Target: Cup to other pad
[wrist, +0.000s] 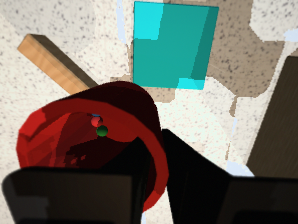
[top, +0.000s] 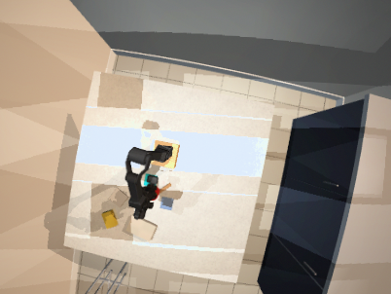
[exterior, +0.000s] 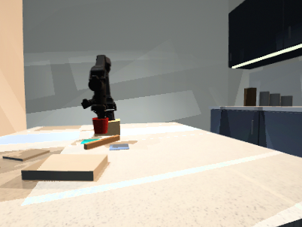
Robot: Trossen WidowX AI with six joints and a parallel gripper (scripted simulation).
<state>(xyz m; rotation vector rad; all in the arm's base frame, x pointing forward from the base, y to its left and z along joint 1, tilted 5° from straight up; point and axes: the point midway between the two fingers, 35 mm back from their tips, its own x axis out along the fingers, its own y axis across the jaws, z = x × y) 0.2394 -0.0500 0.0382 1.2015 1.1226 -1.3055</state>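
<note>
My gripper tip is now 50 mm short of the green marble, 10 mm to the right of it and 20 mm above it. The rest, counted from my gripper tip: red cup (30 mm ahead); then red marble (50 mm ahead, 20 mm below); then wooden stick (50 mm ahead, 10 mm to the left, 80 mm below).
</note>
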